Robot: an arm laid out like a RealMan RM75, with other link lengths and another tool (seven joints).
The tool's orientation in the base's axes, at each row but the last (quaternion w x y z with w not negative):
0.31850, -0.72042, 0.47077, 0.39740
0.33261, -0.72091, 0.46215, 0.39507
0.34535, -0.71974, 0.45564, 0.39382
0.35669, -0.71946, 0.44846, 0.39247
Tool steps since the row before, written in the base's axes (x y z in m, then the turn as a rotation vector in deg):
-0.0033, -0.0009, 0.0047, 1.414, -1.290, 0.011
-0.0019, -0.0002, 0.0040, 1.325, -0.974, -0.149
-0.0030, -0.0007, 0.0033, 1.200, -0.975, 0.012
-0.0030, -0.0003, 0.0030, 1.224, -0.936, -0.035
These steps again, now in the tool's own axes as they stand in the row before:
-0.0045, 0.0030, -0.0021, 0.879, -0.862, -1.466
-0.0039, 0.0014, -0.0015, 0.869, -0.872, -1.101
-0.0035, 0.0026, -0.0013, 0.693, -0.778, -1.143
-0.0034, 0.0024, -0.0008, 0.727, -0.806, -1.094

